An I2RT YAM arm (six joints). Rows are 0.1 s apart.
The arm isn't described. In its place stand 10 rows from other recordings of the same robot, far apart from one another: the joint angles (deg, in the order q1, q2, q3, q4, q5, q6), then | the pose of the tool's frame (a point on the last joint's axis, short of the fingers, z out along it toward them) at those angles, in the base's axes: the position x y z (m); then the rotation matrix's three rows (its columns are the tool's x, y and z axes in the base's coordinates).
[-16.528 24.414 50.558 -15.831 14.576 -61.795] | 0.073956 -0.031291 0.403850; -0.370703 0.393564 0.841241; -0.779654 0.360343 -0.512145; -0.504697 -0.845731 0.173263
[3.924 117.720 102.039 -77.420 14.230 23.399] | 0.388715 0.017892 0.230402; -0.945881 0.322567 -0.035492; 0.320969 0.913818 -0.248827; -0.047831 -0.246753 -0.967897
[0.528 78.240 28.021 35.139 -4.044 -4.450] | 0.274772 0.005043 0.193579; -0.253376 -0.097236 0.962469; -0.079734 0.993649 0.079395; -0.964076 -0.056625 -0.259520
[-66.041 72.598 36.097 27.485 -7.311 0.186] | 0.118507 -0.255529 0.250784; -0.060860 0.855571 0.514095; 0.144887 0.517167 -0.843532; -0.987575 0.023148 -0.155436
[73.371 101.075 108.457 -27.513 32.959 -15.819] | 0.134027 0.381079 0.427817; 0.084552 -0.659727 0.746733; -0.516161 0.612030 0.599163; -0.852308 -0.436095 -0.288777
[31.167 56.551 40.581 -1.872 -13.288 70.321] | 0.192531 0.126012 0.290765; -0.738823 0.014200 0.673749; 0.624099 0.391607 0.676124; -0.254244 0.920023 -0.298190
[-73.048 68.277 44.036 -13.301 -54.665 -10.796] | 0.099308 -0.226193 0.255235; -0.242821 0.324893 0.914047; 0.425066 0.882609 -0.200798; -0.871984 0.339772 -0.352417
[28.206 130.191 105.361 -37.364 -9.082 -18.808] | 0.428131 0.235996 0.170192; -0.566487 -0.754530 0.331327; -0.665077 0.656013 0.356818; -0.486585 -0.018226 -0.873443
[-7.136 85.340 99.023 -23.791 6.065 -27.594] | 0.327082 -0.044739 0.473680; -0.259363 0.120285 0.958260; -0.431735 0.873112 -0.226451; -0.863907 -0.472448 -0.174522
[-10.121 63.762 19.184 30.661 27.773 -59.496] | 0.215937 -0.055396 0.195704; -0.637777 0.100931 0.763579; -0.660543 0.438206 -0.609638; -0.396136 -0.893190 -0.212809
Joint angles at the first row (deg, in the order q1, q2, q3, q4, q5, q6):
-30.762 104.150 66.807 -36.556 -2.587 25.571
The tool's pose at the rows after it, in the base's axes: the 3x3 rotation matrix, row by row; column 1 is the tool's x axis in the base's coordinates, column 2 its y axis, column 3 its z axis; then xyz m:
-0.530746 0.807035 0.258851; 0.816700 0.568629 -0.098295; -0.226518 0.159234 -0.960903; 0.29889 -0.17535 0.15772
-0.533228 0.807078 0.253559; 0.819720 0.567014 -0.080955; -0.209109 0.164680 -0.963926; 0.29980 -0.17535 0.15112
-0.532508 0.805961 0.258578; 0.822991 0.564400 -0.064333; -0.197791 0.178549 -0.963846; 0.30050 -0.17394 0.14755
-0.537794 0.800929 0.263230; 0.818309 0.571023 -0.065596; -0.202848 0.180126 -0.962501; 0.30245 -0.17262 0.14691
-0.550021 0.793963 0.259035; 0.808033 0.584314 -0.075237; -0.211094 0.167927 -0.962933; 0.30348 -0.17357 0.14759
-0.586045 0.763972 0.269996; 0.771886 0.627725 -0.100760; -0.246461 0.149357 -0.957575; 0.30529 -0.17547 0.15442
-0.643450 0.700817 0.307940; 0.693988 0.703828 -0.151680; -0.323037 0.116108 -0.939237; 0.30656 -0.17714 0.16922
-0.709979 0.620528 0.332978; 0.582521 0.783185 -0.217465; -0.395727 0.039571 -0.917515; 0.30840 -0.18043 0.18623
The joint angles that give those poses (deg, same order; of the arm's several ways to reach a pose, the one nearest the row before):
-30.679 104.822 66.312 -35.642 -2.725 25.600
-30.674 105.856 66.098 -35.181 -3.424 25.708
-30.509 106.259 65.744 -34.642 -4.350 26.102
-30.157 106.430 65.771 -34.193 -4.331 26.016
-30.146 106.609 66.180 -34.363 -3.728 25.051
-30.170 106.032 66.975 -34.420 -2.785 21.915
-30.156 104.001 67.507 -33.473 -1.349 16.075
-30.214 102.281 68.910 -33.222 1.167 8.403

